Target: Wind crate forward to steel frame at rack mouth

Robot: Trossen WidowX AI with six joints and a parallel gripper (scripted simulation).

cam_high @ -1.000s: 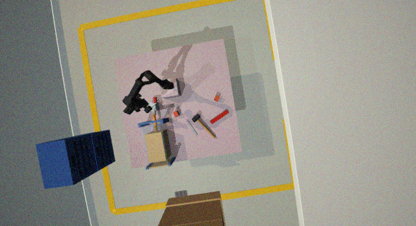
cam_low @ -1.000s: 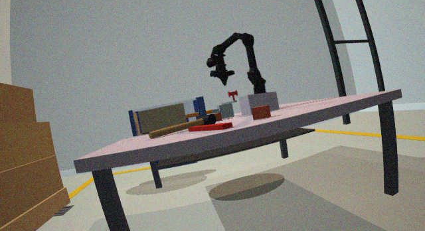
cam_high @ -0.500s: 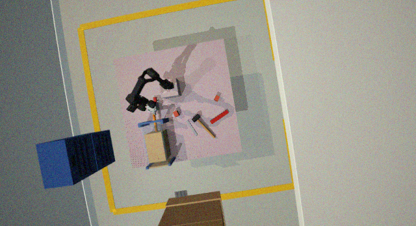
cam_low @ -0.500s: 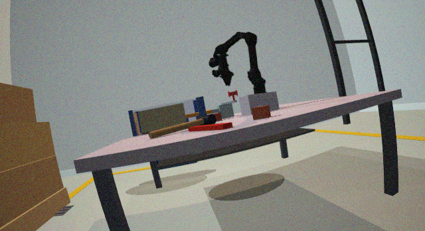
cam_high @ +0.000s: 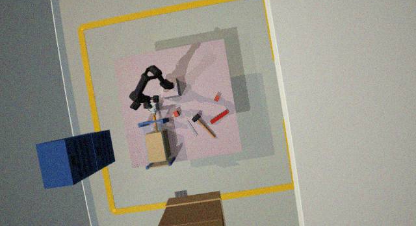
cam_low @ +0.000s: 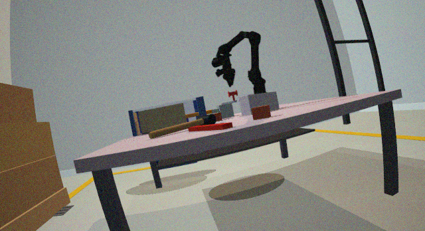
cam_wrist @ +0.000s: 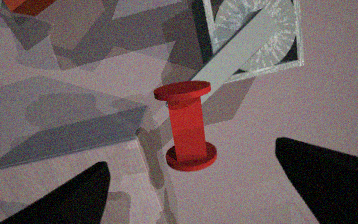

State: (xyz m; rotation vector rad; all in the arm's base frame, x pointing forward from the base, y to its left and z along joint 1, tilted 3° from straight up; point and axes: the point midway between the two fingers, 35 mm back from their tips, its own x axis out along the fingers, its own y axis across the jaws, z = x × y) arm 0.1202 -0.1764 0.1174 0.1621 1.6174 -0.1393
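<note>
Right now my gripper tip is 60 mm above the red knob. Round my gripper tip: grey winch 170 mm below, 100 mm to the right, 30 mm ahead; then blue steel frame 200 mm ahead, 100 mm to the right, 90 mm below; then winch handle 90 mm below, 30 mm to the right, 20 mm ahead.
</note>
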